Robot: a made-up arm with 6 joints.
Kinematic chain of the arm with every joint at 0, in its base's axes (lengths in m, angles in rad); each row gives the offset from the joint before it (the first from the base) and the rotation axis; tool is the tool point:
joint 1: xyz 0 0 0.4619 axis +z
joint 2: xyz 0.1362 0 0 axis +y
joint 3: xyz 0 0 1.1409 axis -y
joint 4: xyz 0 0 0.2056 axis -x
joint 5: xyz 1.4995 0 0 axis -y
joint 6: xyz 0.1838 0 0 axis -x
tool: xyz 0 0 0
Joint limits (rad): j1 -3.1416..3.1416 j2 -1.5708..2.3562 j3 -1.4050..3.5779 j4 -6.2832..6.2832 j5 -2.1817..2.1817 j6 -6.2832..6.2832
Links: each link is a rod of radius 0.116 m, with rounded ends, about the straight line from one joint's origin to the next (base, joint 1, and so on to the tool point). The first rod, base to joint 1, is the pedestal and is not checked.
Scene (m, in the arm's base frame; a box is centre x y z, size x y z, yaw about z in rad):
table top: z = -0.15
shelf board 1: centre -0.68 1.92 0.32 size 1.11 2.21 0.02 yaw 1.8
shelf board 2: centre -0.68 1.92 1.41 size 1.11 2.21 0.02 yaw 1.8
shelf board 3: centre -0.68 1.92 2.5 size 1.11 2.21 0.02 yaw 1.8
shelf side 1: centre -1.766 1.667 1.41 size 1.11 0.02 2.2 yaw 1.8
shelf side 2: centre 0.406 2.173 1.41 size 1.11 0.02 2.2 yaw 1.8
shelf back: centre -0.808 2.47 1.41 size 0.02 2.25 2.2 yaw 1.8
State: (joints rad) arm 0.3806 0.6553 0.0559 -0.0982 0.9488 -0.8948
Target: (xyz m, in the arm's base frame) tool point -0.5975 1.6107 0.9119
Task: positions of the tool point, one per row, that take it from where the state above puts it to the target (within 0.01 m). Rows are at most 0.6 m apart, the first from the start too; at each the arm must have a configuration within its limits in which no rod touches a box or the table.
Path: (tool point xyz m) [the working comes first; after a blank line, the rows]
Joints at the target: 1.9217 0.0865 -0.5713 0.0470 1.0341 -0.8948
Straight joint move there: touches shelf side 2.

1: 1.8965 1.0763 0.5352
2: 1.5500 1.1957 0.3386
3: 1.1843 1.2110 0.1704
4: 0.7259 1.4086 0.4445
5: 0.2494 1.4068 0.6636
6: -0.1589 1.2335 0.8201
7: -0.4434 0.9503 0.9119
8: -0.5007 1.1557 0.9642
9: -0.5538 1.3794 0.9651
10: -0.5975 1.6107 0.9119

